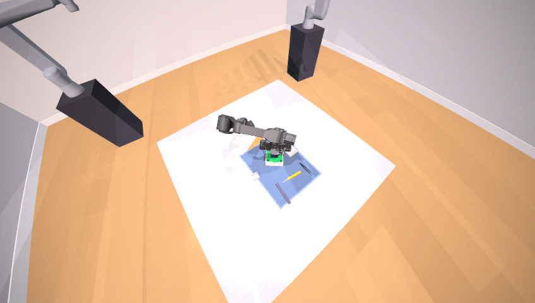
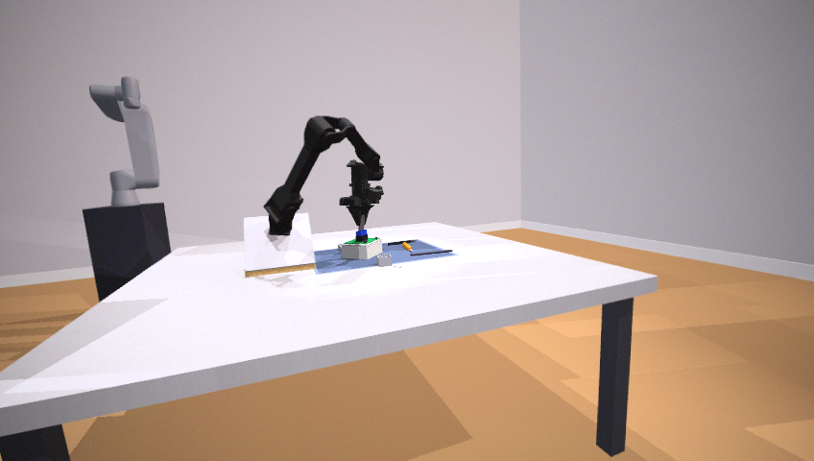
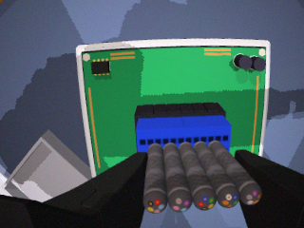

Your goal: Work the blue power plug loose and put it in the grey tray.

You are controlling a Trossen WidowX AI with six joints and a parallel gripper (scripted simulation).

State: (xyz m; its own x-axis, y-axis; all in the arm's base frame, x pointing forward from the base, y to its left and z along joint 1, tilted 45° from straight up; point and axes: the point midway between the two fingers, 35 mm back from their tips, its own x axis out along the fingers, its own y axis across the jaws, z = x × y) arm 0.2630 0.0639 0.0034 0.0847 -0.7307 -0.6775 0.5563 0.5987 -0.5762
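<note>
Right now the blue power plug is 20 mm below my gripper tip. From my gripper tip the other things lie so: blue mat 50 mm ahead, 10 mm to the left, 110 mm below; dark bar 230 mm ahead, 70 mm to the right, 110 mm below.
</note>
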